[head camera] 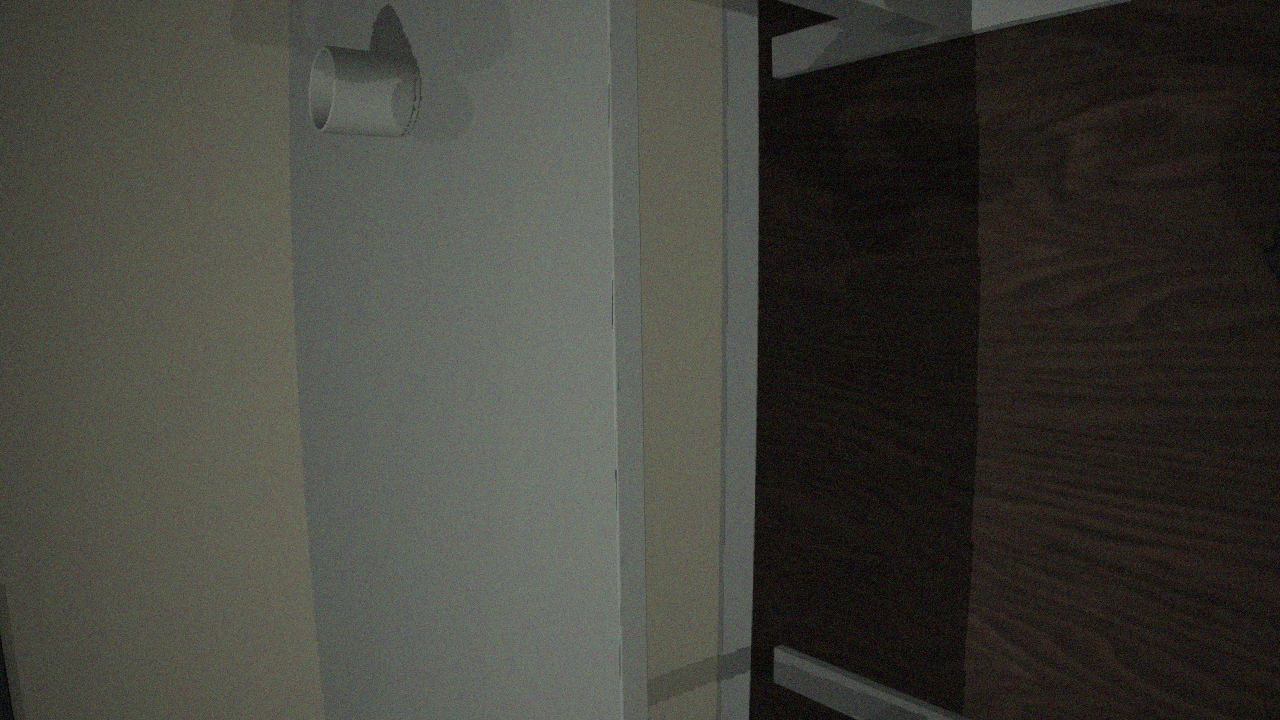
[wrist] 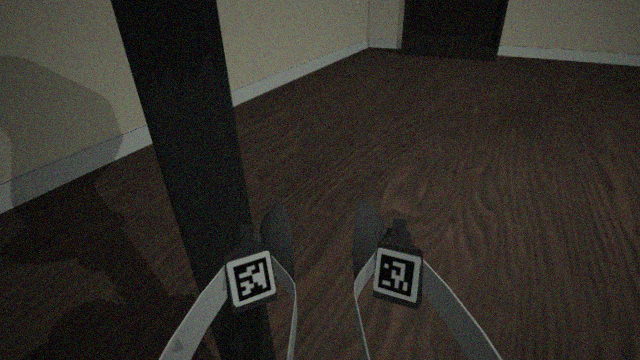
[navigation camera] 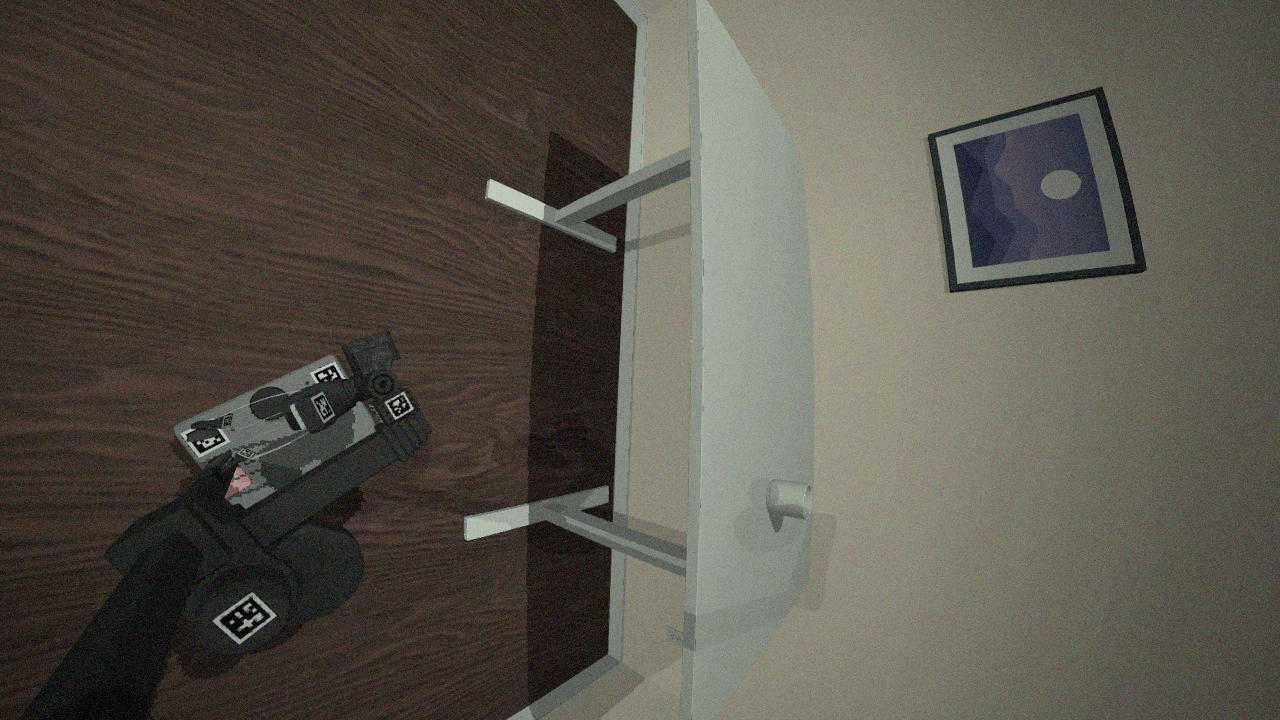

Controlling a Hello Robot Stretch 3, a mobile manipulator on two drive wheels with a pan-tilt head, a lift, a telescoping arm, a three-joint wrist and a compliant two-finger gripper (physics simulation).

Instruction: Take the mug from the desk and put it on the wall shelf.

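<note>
The white mug [head camera: 371, 94] [navigation camera: 791, 498] stands upright on the desk, near its back edge by the wall. The views are turned sideways, so its open rim faces left in the head view and right in the navigation view. The pale desk [head camera: 465, 358] [navigation camera: 751, 313] runs along the wall. My gripper [wrist: 322, 228] [navigation camera: 221, 442] is open, with bare space between its fingertips. It is folded back over the robot's base, away from the desk and the mug. The wall shelf does not show in these views.
Desk legs with long feet [navigation camera: 510, 523] [navigation camera: 514, 198] reach out over the dark wooden floor [navigation camera: 429, 268]. A framed picture [navigation camera: 1029, 192] hangs on the wall above the desk. A black post [wrist: 185, 125] stands left of the fingers in the wrist view.
</note>
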